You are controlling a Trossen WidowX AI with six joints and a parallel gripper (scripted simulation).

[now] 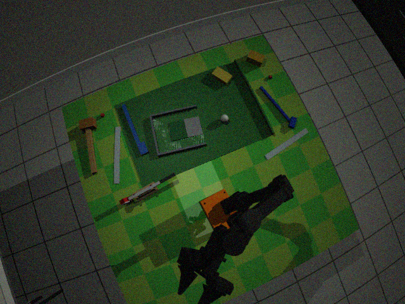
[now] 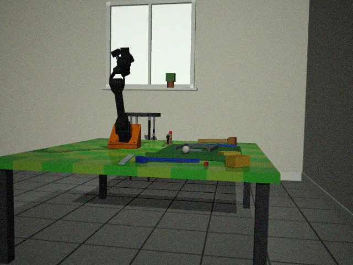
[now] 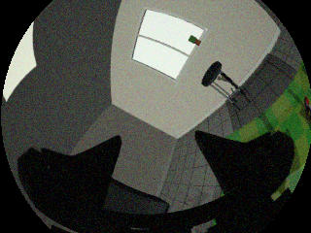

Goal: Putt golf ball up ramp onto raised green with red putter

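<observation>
Now: the red putter 36 cm ahead of my gripper tip, 7 cm to the left of it and 51 cm below it. Also, from my gripper tip: white golf ball 56 cm ahead, 42 cm to the right, 55 cm below.
</observation>
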